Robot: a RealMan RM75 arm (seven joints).
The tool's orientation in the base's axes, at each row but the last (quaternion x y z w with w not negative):
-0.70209 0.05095 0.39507 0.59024
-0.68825 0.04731 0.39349 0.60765
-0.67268 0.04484 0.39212 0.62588
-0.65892 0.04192 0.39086 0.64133
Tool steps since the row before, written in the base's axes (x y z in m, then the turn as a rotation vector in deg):
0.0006 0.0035 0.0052 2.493 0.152 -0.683
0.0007 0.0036 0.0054 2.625 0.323 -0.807
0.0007 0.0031 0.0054 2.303 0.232 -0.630
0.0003 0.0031 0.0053 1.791 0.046 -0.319
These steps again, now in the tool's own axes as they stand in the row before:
-0.0014 -0.0055 0.0028 2.182 -0.848 -1.107
-0.0013 -0.0056 0.0031 2.417 -0.864 -1.028
-0.0013 -0.0054 0.0029 2.053 -0.810 -0.939
-0.0014 -0.0050 0.0033 1.439 -0.746 -0.827

